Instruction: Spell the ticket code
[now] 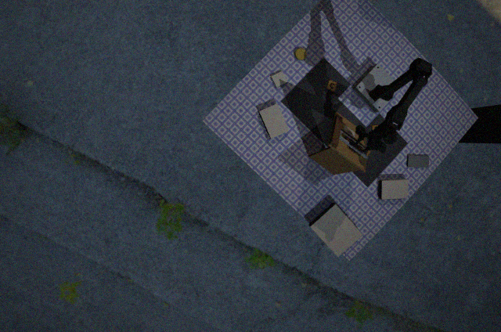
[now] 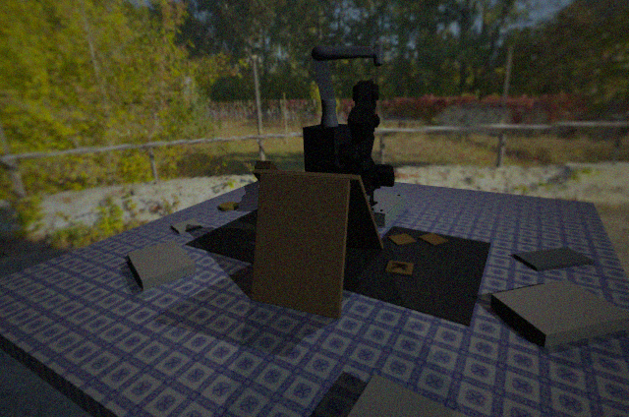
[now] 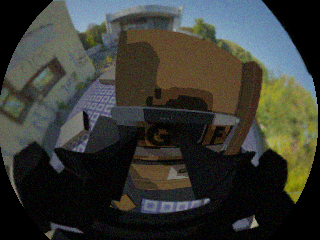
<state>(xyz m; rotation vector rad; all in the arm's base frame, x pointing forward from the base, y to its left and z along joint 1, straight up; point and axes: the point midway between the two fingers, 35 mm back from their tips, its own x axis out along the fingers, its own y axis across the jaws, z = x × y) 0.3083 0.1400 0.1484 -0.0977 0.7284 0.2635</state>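
Right now the letter tile marked f is 3 cm ahead of my gripper tip and 10 cm to the right of it. The rest, counted from my gripper tip: letter tile marked g right at my gripper tip; then brown letter board 3 cm ahead, 5 cm to the right, 7 cm below; then dark mat 13 cm behind, 13 cm to the right, 17 cm below.
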